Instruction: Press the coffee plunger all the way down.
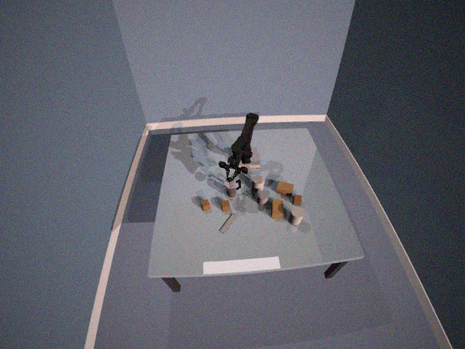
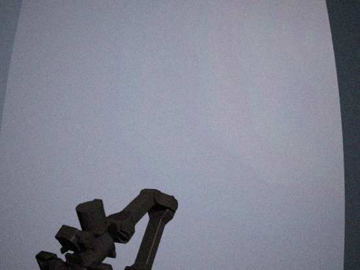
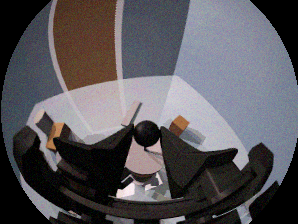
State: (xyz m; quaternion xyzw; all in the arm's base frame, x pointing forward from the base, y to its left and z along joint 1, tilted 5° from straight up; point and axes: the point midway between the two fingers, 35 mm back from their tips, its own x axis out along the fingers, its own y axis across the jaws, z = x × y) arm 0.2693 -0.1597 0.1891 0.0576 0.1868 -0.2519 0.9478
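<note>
Now: the coffee press 20 mm behind my gripper tip, 30 mm to the left of it and 90 mm below it. From my gripper tip the other things lie so: flat grey bar (200 mm ahead, 40 mm to the right, 190 mm below).
</note>
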